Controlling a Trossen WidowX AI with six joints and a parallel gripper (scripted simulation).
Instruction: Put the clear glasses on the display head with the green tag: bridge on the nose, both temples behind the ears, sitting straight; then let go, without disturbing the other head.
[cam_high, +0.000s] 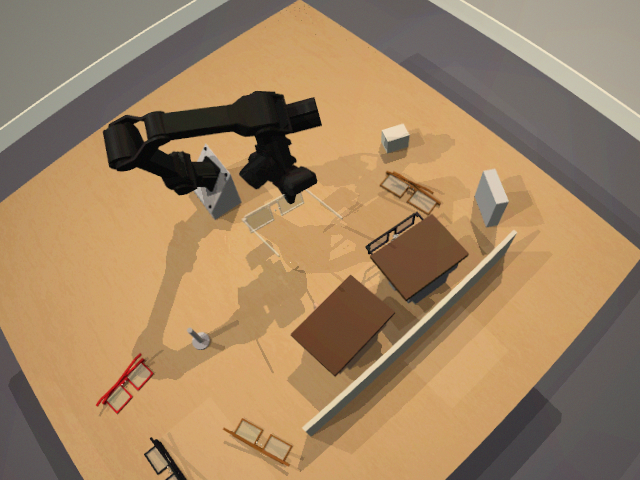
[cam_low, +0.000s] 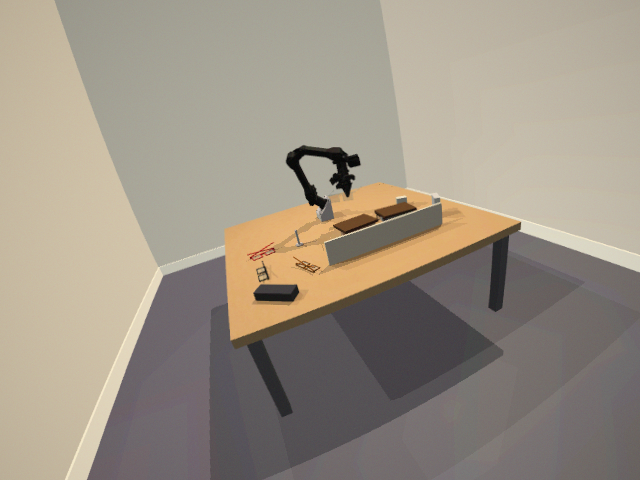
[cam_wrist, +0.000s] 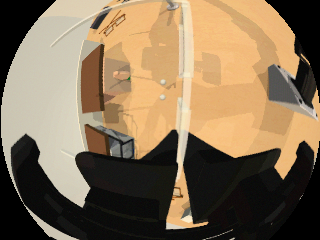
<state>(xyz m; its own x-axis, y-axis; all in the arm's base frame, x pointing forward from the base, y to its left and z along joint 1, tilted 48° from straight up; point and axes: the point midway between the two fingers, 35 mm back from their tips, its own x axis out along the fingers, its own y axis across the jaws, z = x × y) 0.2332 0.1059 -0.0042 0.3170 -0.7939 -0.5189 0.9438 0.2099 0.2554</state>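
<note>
Now: the display head 23 cm ahead of my gripper tip, 10 cm below it and 9 cm to the right of it. The rest, counted from my gripper tip: peg stand 33 cm to the right, 13 cm below, 5 cm ahead; white wall 36 cm ahead, 10 cm below, 2 cm to the left; black box 53 cm to the right, 45 cm ahead, 14 cm below.
</note>
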